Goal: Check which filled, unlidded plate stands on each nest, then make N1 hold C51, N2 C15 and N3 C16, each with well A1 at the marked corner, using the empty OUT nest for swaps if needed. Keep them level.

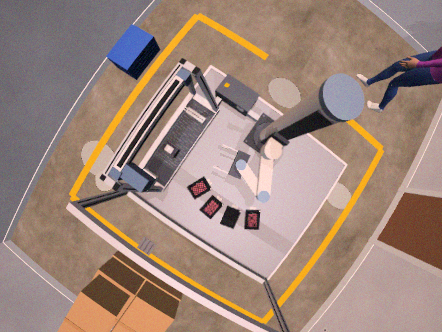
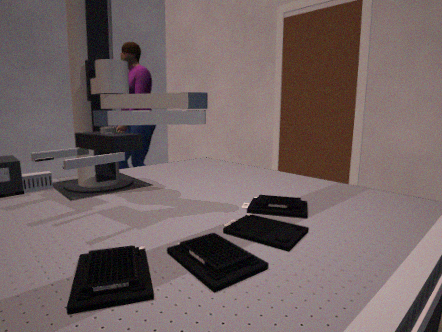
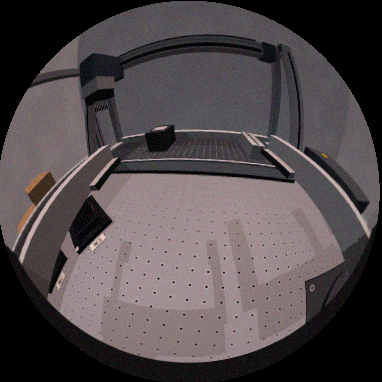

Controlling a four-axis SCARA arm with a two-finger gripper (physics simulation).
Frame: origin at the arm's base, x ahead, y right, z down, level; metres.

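Where they show: gripper, between the fingertips: (image 1: 217,155) (image 2: 47,160) (image 3: 190,141); arm's base, origin of its link: (image 2: 99,187).
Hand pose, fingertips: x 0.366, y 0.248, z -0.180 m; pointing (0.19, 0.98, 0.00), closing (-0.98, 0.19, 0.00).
Observation:
Things, the pixels of their top centre, and the offset from my fingertips. "pt": a spot on its surface instead.
- third plate, centre of its top: (image 2: 278,200) (image 1: 252,220) dy -0.528, dx +0.263, dz +0.141 m
- empty black nest, centre of its top: (image 2: 266,225) (image 1: 230,217) dy -0.366, dx +0.346, dz +0.150 m
- dark grey box, a spot on its surface: (image 3: 337,177) pt dy +0.101, dx -0.402, dz +0.060 m
My gripper (image 1: 218,156) (image 2: 49,160) (image 3: 190,141) is open and empty, raised above the table and pointing toward the gantry, apart from the nests. Three filled plates with red wells stand on black nests: one plate (image 1: 199,188) (image 2: 112,267) at the gantry end, another plate (image 1: 212,206) (image 2: 217,250) beside it, and a third plate (image 1: 253,219) (image 2: 278,200) at the far end of the row. The empty black nest (image 1: 230,217) (image 2: 265,231) lies between the last two. All plates look level. Plate codes, nest labels and A1 marks are too small to read.
A gantry machine with a dark slatted deck (image 1: 165,160) (image 3: 200,149) stands along one table side. A dark grey box (image 1: 237,94) (image 3: 337,177) is near its corner. The arm's column (image 1: 305,117) rises from a base plate. A person (image 1: 405,75) (image 2: 140,90) stands beyond the table.

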